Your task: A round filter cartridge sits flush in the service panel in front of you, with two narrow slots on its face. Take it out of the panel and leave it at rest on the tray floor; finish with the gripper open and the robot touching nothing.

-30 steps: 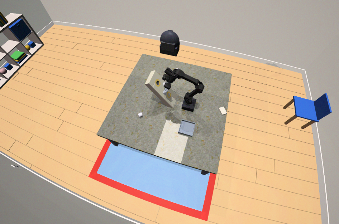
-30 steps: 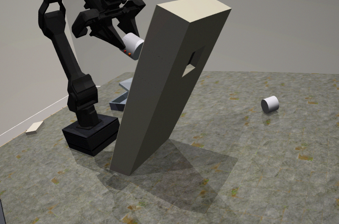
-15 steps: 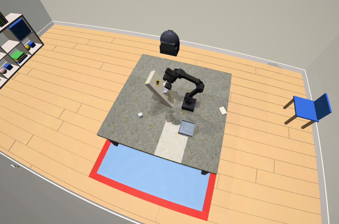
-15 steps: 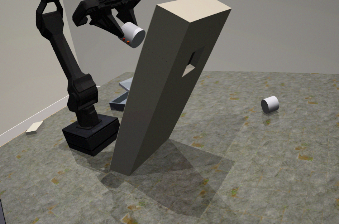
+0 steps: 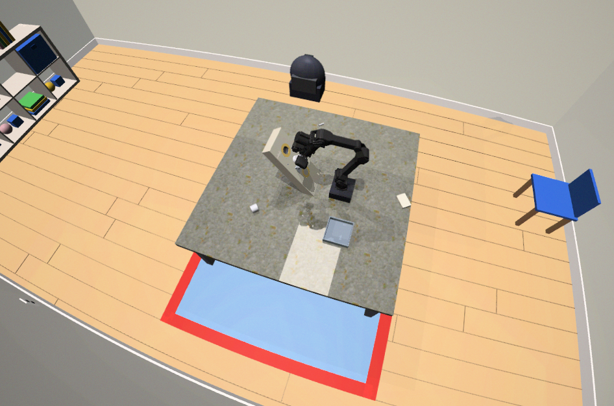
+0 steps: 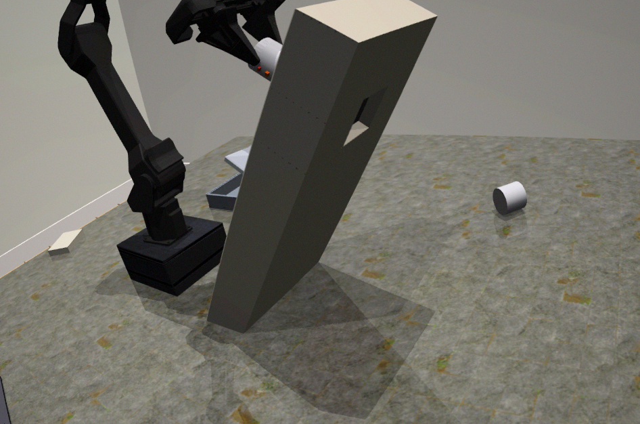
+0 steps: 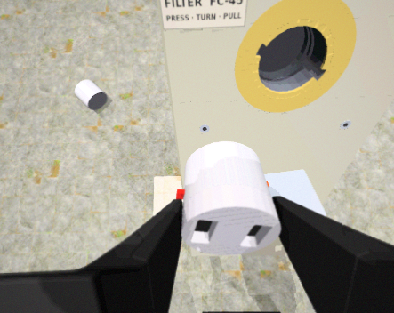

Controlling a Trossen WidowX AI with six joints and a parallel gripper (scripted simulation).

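Right now the grey tray is 30 cm below my gripper tip, 28 cm behind it and 27 cm to the left of it. Also, from my gripper tip: pale ledge: 12 cm below, 5 cm to the right; filter cartridge: right at my gripper tip; pale flat block: 66 cm behind, 30 cm below, 1 cm to the right.
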